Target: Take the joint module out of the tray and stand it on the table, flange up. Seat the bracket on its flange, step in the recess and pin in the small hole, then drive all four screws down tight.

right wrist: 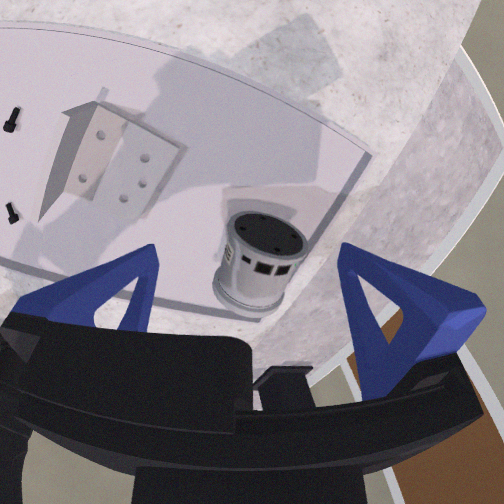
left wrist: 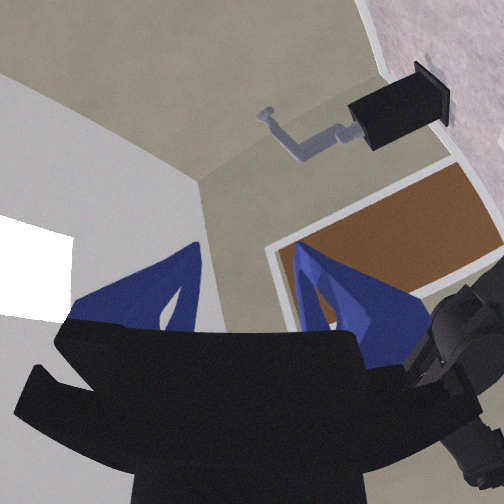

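Note:
In the right wrist view the joint module (right wrist: 260, 262), a silver cylinder with a black flange face on top, stands upright on a pale mat (right wrist: 165, 175) near its corner. The angled grey bracket (right wrist: 112, 160) with several holes lies on the mat to the left. Two black screws (right wrist: 11, 120) (right wrist: 12, 212) lie at the far left edge. My right gripper (right wrist: 247, 270) is open, its blue fingers on either side of the module and above it. My left gripper (left wrist: 247, 265) is open and empty, pointing at walls and a door.
The left wrist view shows a black camera (left wrist: 400, 110) on a grey wall bracket, a brown door panel (left wrist: 400, 235) and part of the other arm (left wrist: 465, 360). The table edge (right wrist: 465, 215) runs along the right of the right wrist view.

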